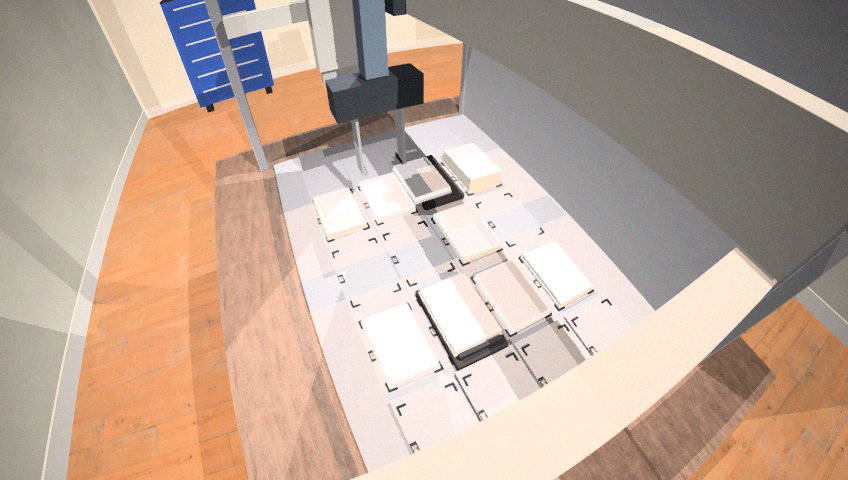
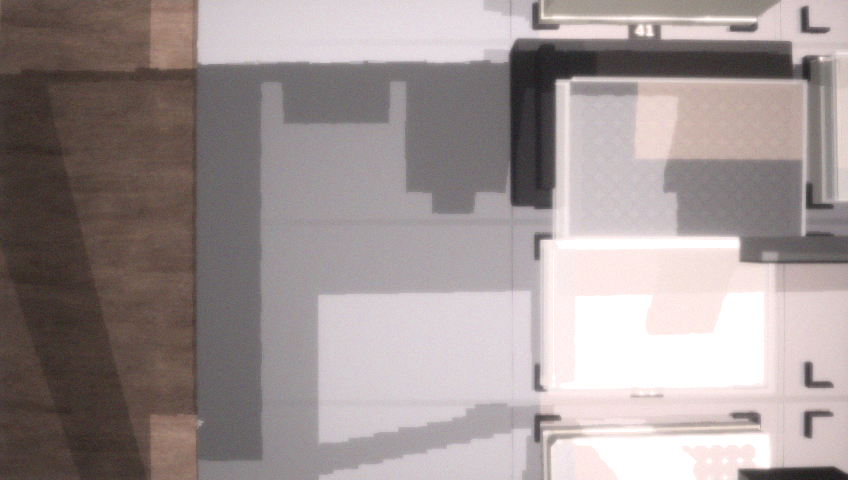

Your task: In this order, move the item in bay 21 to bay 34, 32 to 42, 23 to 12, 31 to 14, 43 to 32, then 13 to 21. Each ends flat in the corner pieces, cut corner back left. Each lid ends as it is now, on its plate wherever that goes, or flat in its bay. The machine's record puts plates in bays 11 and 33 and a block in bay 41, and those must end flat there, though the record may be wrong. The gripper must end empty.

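Where they show: gripper, fingertip midpoint: (image 1: 381, 164) (image 2: 787, 365); robot's base, link origin: (image 1: 315, 202).
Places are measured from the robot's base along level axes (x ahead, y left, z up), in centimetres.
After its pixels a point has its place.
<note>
A pale plate (image 1: 385, 198) @[x 7.8, y 14.3, z 1.7 cm] (image 2: 666, 362) @[x 6.6, y 12.5, z 1.6 cm] is in bay 21. In bay 31, a clear-topped item (image 1: 419, 178) @[x 7.1, y 22.7, z 3.7 cm] (image 2: 618, 172) @[x 2.9, y 22.6, z 3.7 cm] sits off-centre on a black base (image 1: 455, 184) @[x 10.3, y 30.0, z 1.9 cm] (image 2: 529, 124) @[x -1.1, y 25.6, z 1.9 cm], shifted towards bay 21. Bay 32 holds a pale plate (image 1: 467, 231) @[x 23.5, y 25.4, z 1.7 cm] (image 2: 839, 130) @[x 16.6, y 25.4, z 1.7 cm]. Bay 23 holds a white-topped item (image 1: 458, 315) @[x 40.0, y 14.3, z 3.7 cm] on a black base (image 1: 476, 356) @[x 46.9, y 13.9, z 1.9 cm]. White items are in bay 43 (image 1: 556, 273) @[x 39.7, y 35.6, z 1.4 cm] and bay 13 (image 1: 399, 344) @[x 39.7, y 4.2, z 1.4 cm]. Plates stand in bay 11 (image 1: 340, 215) @[x 8.5, y 4.0, z 1.6 cm] (image 2: 654, 457) @[x 6.0, y 7.1, z 1.5 cm] and bay 33 (image 1: 511, 297) @[x 40.0, y 24.9, z 1.4 cm], and a block (image 1: 473, 169) @[x 9.7, y 34.8, z 4.2 cm] (image 2: 648, 8) @[x 5.8, y 32.3, z 1.5 cm] in bay 41. My gripper (image 1: 380, 165) @[x 6.2, y 14.7, z 9.5 cm] (image 2: 758, 361) @[x 6.2, y 14.7, z 9.5 cm] hangs open and empty at the back. Cut corners are unclear.
The deck (image 1: 315, 285) @[x 22.2, y -5.2, z 0.0 cm] (image 2: 368, 166) @[x -10.1, y 23.7, z 0.0 cm] has black corner pieces. A grey panel (image 1: 571, 166) @[x 23.9, y 50.0, z 10.9 cm] runs along its right side, and a cream beam (image 1: 595, 380) @[x 61.5, y 5.5, z 40.0 cm] crosses in front. A blue drawer cabinet (image 1: 208, 53) stands behind at the left.
</note>
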